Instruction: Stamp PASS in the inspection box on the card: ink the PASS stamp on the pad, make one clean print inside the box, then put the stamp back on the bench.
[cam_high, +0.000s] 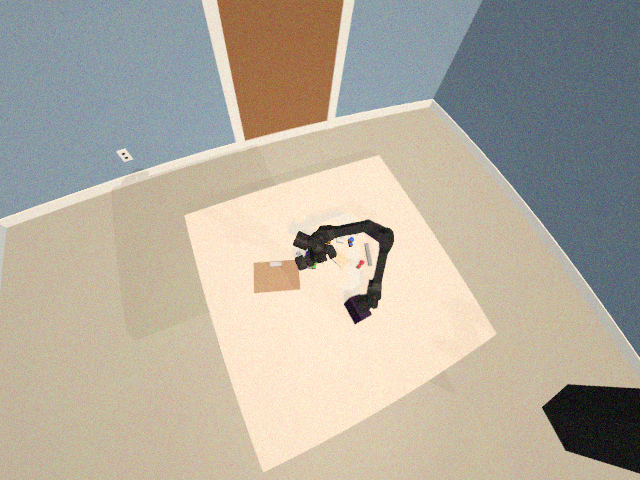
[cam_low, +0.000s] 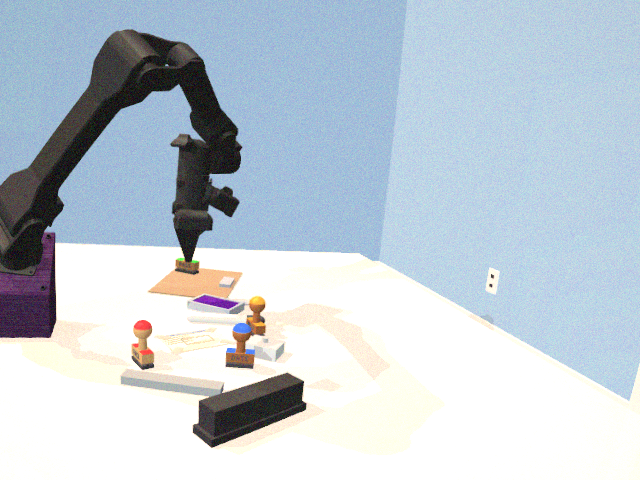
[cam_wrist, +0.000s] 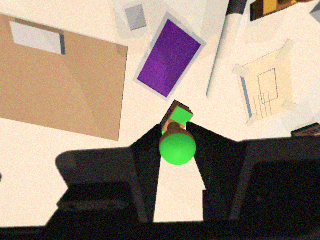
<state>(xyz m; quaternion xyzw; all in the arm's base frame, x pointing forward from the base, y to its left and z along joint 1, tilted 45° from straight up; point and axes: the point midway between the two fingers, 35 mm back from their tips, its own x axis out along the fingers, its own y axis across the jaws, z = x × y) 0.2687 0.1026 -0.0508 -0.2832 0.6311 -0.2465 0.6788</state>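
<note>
My gripper tip is now 60 mm short of the purple ink pad and 90 mm above it. Also, from my gripper tip: white pen (80 mm ahead, 80 mm to the right, 80 mm below); then pale card (10 mm ahead, 150 mm to the right, 100 mm below); then green-knobbed stamp (right at my gripper tip).
</note>
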